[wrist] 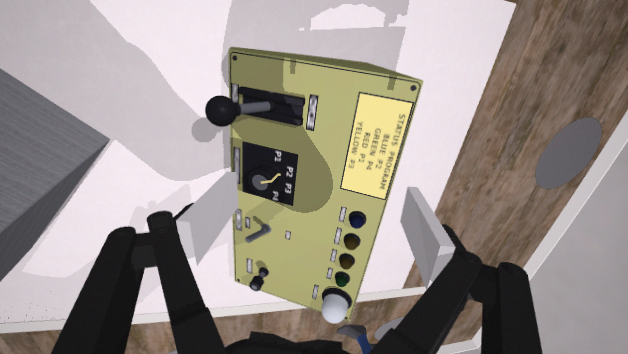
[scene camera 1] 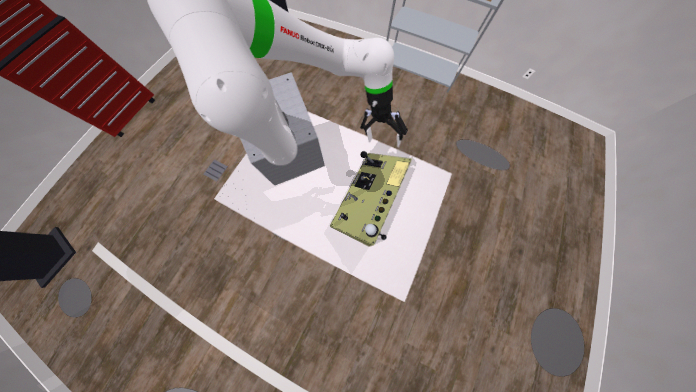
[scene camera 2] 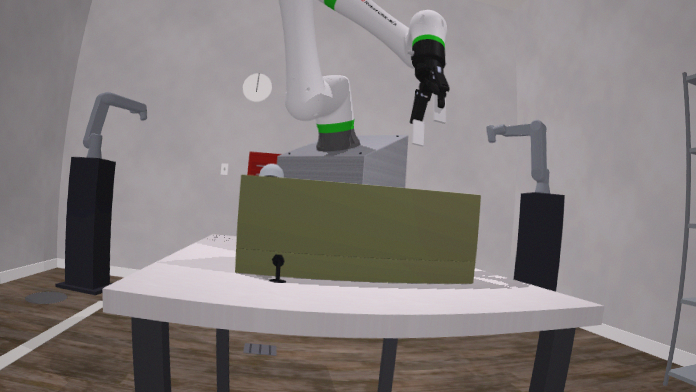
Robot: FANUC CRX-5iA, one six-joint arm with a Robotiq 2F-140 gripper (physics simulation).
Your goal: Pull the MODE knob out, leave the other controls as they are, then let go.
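Pixels of known places: gripper, fingertip midpoint: [wrist: 319, 197] [scene camera 1: 384, 142] [scene camera 2: 428, 133]; arm's base, link origin: [scene camera 2: 338, 146].
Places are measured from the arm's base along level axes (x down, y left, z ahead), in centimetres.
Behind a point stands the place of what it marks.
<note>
The olive control panel [scene camera 1: 364, 212] {x 21.8, y -5.6, z 57.5 cm} [scene camera 2: 357, 230] {x 25.2, y 6.0, z 66.5 cm} [wrist: 300, 250] {x 22.3, y -3.0, z 56.3 cm} stands on the white table. Its labels are too small to read, so I cannot tell which control is MODE. In the wrist view, a rotary selector [wrist: 259, 181] {x 23.0, y 10.7, z 46.0 cm} sits on a black P1–P4 plate, beside a ball-ended lever [wrist: 221, 111] {x 19.0, y 22.2, z 39.2 cm}. A grey toggle [wrist: 257, 233] {x 23.8, y -0.8, z 47.7 cm} and a small black-tipped control [wrist: 257, 282] {x 22.0, y -12.0, z 49.4 cm} are on the same side. A white dome [wrist: 335, 307] {x 14.6, y -9.9, z 63.7 cm} is at the bottom corner. My gripper [scene camera 1: 384, 138] {x 1.5, y 22.2, z 48.0 cm} [scene camera 2: 429, 125] {x 1.5, y 22.2, z 48.0 cm} [wrist: 319, 197] {x 1.5, y 22.2, z 48.0 cm} is open and empty, above the panel's lever end, touching nothing.
Several dark coloured lamps [wrist: 351, 241] {x 16.6, y 5.0, z 62.4 cm} and a yellow status card [wrist: 377, 145] {x 17.8, y 22.1, z 60.8 cm} are on the panel's other side. A small black stick [scene camera 1: 383, 237] {x 34.9, y -8.5, z 73.7 cm} [scene camera 2: 278, 261] {x 31.9, y -8.4, z 72.0 cm} stands on the table [scene camera 1: 395, 275] {x 35.5, y -22.0, z 90.1 cm} [scene camera 2: 400, 305] {x 35.5, y 12.7, z 88.2 cm} beside the panel. The grey robot pedestal [scene camera 1: 295, 167] {x 24.0, y -5.8, z 11.0 cm} [scene camera 2: 320, 170] {x 9.5, y -4.8, z 11.6 cm} stands close by.
</note>
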